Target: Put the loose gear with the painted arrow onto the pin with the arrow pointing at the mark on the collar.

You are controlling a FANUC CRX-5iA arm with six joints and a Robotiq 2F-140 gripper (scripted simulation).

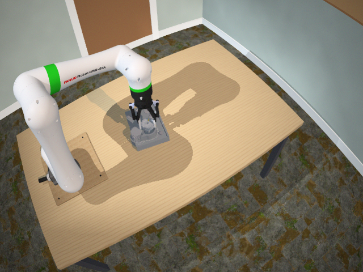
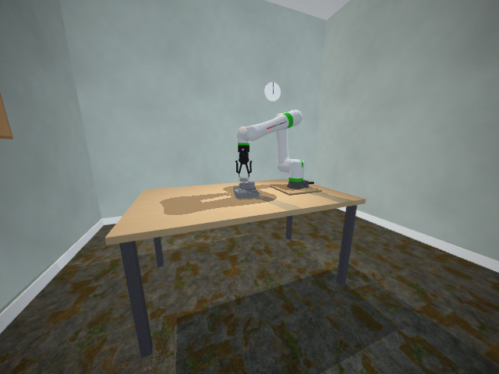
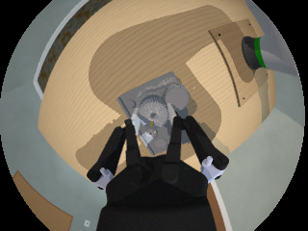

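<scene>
The grey gear lies 20 mm below my hand.
</scene>
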